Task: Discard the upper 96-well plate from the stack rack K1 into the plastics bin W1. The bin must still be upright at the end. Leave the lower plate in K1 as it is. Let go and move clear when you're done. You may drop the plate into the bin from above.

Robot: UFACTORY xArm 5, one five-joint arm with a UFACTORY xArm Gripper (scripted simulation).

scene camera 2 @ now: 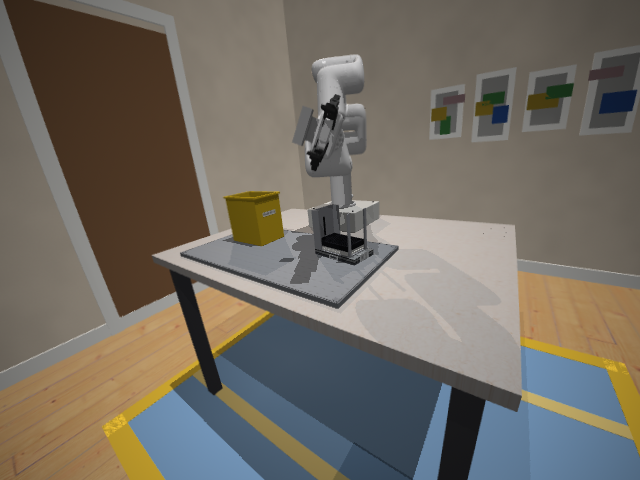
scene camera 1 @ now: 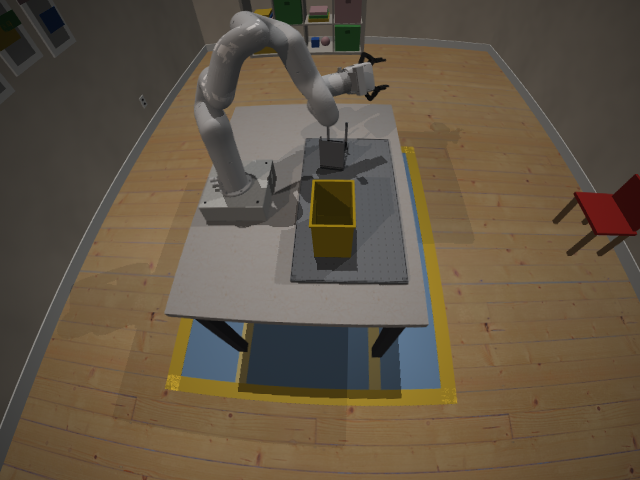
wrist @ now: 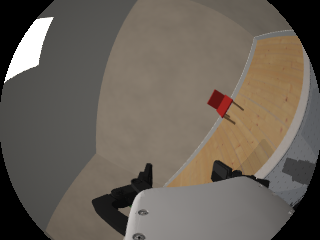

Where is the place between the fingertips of my gripper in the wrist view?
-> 184, 172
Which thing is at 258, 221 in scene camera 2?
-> A yellow plastics bin.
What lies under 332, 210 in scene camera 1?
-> A yellow plastics bin.
